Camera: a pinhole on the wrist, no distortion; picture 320 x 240 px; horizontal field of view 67.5 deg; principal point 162.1 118.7 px. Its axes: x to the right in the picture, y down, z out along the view. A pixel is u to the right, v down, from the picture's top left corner.
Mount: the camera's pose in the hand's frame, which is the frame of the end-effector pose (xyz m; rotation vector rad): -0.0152 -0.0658 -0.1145 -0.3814 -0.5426 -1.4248
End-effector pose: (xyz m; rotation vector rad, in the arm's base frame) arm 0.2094 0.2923 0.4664 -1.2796 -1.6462 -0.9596
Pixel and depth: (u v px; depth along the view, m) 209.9 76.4 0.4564
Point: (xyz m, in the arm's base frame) 0.2861 0.5412 0.2250
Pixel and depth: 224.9 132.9 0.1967
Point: 0.2040 0.3546 0.4146
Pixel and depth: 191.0 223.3 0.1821
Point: 0.2215 0.3610 0.4877
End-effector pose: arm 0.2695 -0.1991 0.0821 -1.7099 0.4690 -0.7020
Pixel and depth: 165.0 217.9 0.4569
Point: 0.5522 -0.1230 -0.1348
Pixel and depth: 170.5 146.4 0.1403
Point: 0.2611 -0.1877 0.0683
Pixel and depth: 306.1 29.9 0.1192
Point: 0.2285 -0.1234 0.1262
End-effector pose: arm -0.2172 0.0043 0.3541 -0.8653 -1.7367 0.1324
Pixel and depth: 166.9 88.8 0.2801
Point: -0.2718 0.0503 0.2052
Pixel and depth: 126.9 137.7 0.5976
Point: -0.3358 0.3336 0.0264
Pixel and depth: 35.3 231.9 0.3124
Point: -0.1513 0.2629 0.2680
